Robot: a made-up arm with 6 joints.
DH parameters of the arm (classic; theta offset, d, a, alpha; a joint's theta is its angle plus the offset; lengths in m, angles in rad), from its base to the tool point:
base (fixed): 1.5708 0.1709 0 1.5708
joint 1: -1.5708 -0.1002 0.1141 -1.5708
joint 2: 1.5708 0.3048 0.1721 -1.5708
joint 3: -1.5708 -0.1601 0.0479 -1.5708
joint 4: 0 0.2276 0.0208 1.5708
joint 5: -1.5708 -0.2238 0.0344 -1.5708
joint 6: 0 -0.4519 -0.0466 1.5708
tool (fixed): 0 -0.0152 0 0
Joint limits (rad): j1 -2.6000..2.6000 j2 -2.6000..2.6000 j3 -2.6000..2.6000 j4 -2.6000..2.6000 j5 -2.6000..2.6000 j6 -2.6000..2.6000
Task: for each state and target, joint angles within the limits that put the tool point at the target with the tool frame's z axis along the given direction. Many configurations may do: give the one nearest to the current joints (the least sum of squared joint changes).
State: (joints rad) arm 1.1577 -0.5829 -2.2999 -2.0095 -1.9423 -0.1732
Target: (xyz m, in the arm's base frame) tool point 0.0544 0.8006 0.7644 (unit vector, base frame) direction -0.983 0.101 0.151
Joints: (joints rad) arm 0.8825 -0.0431 -1.5277 -2.1613 -1.2105 -0.6846
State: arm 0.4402 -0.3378 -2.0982 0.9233 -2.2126 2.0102
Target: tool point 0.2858 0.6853 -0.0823 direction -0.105 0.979 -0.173
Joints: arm 0.6065 0.1670 -2.3591 0.2055 -2.5550 2.4873
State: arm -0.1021 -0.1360 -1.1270 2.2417 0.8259 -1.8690
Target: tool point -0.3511 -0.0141 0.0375 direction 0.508 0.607 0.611
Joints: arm -0.3716 -0.0870 -1.2255 2.2728 1.4415 -1.5485
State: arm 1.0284 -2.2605 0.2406 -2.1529 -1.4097 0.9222
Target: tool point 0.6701 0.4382 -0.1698 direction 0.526 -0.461 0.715
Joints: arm 0.6148 -2.5437 0.5179 -2.0034 -1.5097 1.1484
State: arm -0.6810 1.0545 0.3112 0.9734 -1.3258 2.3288
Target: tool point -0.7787 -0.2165 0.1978 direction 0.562 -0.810 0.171
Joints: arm -0.5547 0.3771 0.6196 0.8098 -1.4822 2.4333
